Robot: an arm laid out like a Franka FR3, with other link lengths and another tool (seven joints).
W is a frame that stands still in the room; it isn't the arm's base.
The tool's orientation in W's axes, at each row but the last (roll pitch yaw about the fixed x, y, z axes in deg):
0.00, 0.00, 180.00
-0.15, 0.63, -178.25
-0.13, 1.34, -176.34
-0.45, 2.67, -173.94
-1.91, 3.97, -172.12
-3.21, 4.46, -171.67
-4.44, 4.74, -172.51
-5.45, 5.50, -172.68
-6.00, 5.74, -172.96
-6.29, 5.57, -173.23
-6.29, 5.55, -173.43
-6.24, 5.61, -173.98
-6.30, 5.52, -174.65
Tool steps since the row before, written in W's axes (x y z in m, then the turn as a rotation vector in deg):
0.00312, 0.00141, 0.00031, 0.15, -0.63, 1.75
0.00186, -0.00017, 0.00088, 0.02, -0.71, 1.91
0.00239, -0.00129, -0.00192, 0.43, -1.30, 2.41
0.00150, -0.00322, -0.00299, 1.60, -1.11, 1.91
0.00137, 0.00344, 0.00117, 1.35, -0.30, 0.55
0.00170, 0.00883, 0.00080, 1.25, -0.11, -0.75
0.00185, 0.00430, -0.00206, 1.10, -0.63, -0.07
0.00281, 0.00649, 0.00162, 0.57, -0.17, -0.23
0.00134, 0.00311, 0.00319, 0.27, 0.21, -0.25
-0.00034, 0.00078, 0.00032, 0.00, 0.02, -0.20
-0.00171, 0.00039, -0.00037, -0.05, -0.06, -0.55
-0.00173, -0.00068, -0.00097, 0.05, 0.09, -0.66
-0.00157, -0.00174, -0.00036, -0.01, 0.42, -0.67
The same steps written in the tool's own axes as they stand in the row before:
-0.00312, -0.00141, 0.00031, -0.15, 0.63, 1.75
-0.00186, 0.00022, 0.00086, -0.02, 0.71, 1.91
-0.00226, 0.00144, -0.00197, -0.40, 1.32, 2.40
-0.00101, 0.00338, -0.00301, -1.56, 1.26, 1.85
-0.00191, -0.00325, 0.00093, -1.33, 0.47, 0.47
-0.00301, -0.00851, 0.00009, -1.16, 0.34, -0.83
-0.00222, -0.00384, -0.00256, -1.00, 0.78, -0.09
-0.00375, -0.00617, 0.00068, -0.52, 0.27, -0.26
-0.00202, -0.00322, 0.00268, -0.27, -0.15, -0.29
0.00021, -0.00085, 0.00025, 0.02, 0.00, -0.20
0.00168, -0.00056, -0.00027, 0.11, 0.11, -0.53
0.00188, 0.00058, -0.00073, 0.01, -0.01, -0.67
0.00175, 0.00160, -0.00002, 0.04, -0.34, -0.71

